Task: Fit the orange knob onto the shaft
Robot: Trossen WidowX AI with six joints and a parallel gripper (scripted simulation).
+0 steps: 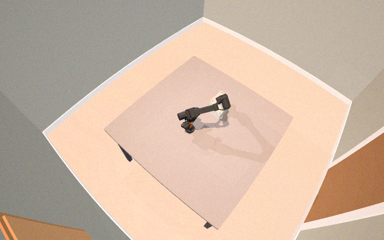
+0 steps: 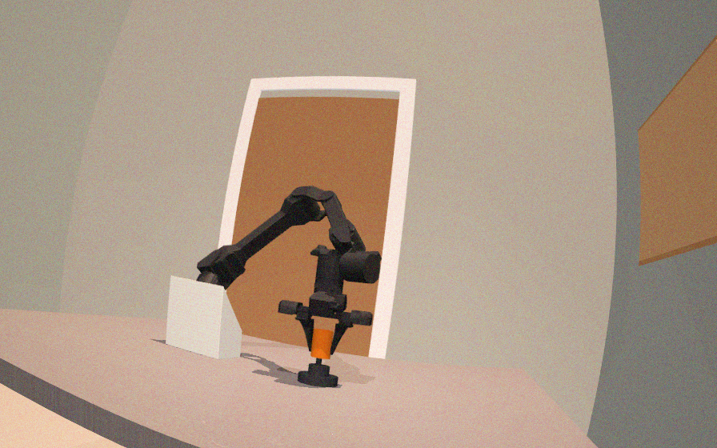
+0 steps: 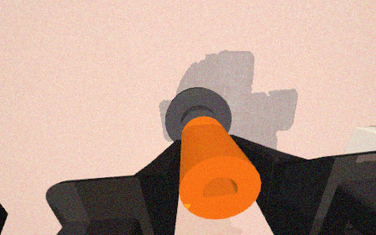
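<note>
My gripper tip is 2 cm below the orange knob. Also, from my gripper tip: pedestal: 4 cm below.
</note>
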